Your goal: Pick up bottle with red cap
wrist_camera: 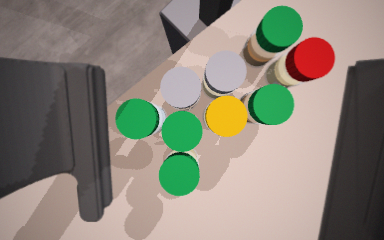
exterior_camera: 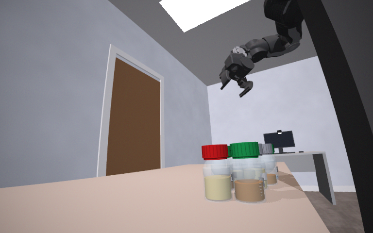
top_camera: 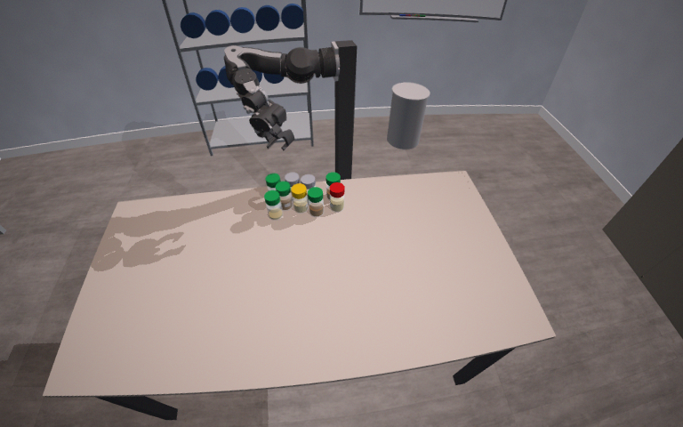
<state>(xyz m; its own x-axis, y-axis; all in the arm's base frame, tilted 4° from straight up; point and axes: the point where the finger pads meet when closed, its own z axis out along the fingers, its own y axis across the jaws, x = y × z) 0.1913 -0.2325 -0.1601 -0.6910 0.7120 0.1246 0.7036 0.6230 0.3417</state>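
Now: the yellow-capped bottle 2 cm ahead of my hand, 4 cm to the left of it and 25 cm below it.
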